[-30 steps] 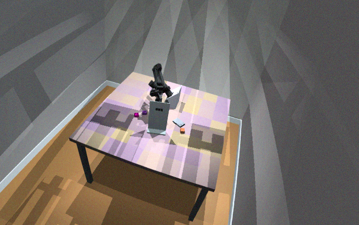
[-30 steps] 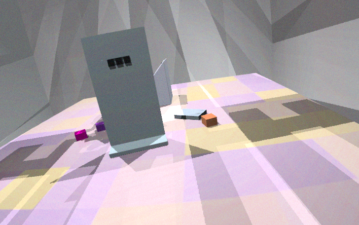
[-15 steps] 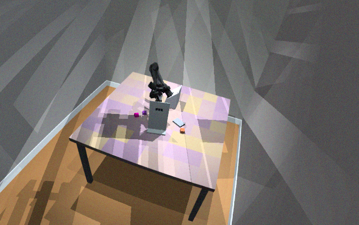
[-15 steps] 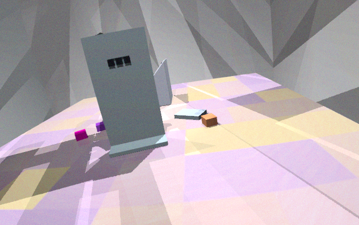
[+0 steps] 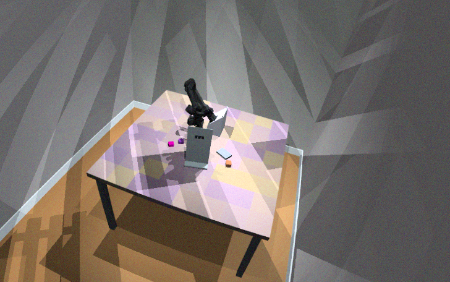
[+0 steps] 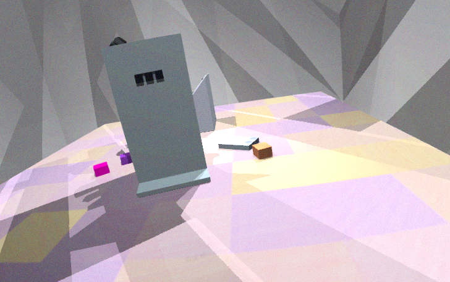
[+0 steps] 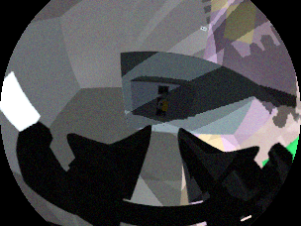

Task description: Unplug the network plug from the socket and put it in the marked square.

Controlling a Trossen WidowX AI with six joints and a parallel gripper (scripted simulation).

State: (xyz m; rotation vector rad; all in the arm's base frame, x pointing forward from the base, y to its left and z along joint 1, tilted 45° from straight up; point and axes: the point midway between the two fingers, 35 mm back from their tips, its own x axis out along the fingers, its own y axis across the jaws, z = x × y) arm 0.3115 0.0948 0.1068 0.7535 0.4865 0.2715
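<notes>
Right now the network plug is 6 cm ahead of my gripper tip and 2 cm to the left of it. The rest, counted from my gripper tip: purple cube (9 cm behind, 18 cm to the right, 23 cm below); then green mark (12 cm behind, 3 cm to the right, 25 cm below); then grey upright panel (8 cm ahead, 2 cm to the left, 10 cm below).
</notes>
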